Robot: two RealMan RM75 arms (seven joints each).
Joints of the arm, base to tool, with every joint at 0 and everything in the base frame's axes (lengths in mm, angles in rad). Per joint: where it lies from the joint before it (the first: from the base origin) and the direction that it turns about. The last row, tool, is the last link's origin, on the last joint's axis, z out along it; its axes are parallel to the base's.
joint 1: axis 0 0 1 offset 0.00 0.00 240.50
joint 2: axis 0 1 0 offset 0.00 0.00 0.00
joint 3: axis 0 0 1 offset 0.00 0.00 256.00
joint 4: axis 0 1 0 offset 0.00 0.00 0.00
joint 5: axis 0 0 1 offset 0.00 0.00 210.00
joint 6: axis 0 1 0 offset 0.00 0.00 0.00
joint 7: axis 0 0 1 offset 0.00 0.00 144.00
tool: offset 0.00 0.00 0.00
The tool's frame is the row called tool.
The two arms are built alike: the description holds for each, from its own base.
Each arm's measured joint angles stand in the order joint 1, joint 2, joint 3, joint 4, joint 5, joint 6, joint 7.
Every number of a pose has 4 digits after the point. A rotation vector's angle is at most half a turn.
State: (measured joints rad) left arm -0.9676 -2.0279 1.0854 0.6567 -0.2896 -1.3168 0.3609; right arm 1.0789 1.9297 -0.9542 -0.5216 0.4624 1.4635 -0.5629
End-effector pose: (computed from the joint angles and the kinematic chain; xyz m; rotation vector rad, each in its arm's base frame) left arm -0.2198 0.4211 -0.0075 -2.2032 -1.3907 0.5836; right arm 0.1859 0.4273 0.0114 -2.4700 1.4332 -0.4792
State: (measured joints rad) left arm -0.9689 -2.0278 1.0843 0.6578 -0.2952 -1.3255 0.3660; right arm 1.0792 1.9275 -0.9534 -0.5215 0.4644 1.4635 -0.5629
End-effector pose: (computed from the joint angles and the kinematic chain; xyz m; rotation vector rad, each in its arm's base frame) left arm -0.2185 0.4204 -0.0078 -2.2131 -1.3932 0.5850; right arm 0.1857 0.4278 0.0123 -2.4691 1.4337 -0.4753
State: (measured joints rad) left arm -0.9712 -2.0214 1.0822 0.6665 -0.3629 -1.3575 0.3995; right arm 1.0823 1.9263 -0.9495 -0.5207 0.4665 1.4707 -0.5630
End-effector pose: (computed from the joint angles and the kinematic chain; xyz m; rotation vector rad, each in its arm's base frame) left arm -0.2094 0.4187 -0.0093 -2.2800 -1.4085 0.5441; right arm 0.1842 0.4276 0.0127 -2.4744 1.4383 -0.4732
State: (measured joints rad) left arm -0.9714 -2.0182 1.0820 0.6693 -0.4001 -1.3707 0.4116; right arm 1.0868 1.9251 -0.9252 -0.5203 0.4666 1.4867 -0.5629
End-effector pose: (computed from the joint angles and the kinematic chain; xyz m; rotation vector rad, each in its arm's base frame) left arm -0.2049 0.4178 -0.0103 -2.3108 -1.4212 0.5171; right arm 0.1814 0.4272 0.0139 -2.4826 1.4601 -0.4537
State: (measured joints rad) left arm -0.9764 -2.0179 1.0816 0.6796 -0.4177 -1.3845 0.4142; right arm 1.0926 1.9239 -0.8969 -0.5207 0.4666 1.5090 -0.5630
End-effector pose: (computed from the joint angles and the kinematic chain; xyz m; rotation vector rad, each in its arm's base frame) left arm -0.1989 0.4183 -0.0102 -2.3301 -1.4207 0.5012; right arm 0.1777 0.4263 0.0154 -2.4950 1.4854 -0.4330
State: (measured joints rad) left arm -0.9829 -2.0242 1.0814 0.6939 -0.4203 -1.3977 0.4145; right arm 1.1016 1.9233 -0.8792 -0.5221 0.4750 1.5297 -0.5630
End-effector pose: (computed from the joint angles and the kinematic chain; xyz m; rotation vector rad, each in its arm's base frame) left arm -0.1925 0.4184 -0.0115 -2.3471 -1.4100 0.4976; right arm 0.1717 0.4260 0.0160 -2.5145 1.4999 -0.4128
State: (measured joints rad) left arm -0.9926 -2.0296 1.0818 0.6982 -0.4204 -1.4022 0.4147; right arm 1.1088 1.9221 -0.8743 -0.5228 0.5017 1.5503 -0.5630
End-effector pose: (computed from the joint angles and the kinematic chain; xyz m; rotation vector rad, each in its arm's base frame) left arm -0.1869 0.4190 -0.0135 -2.3602 -1.3976 0.4963; right arm 0.1646 0.4250 0.0155 -2.5430 1.5140 -0.3868
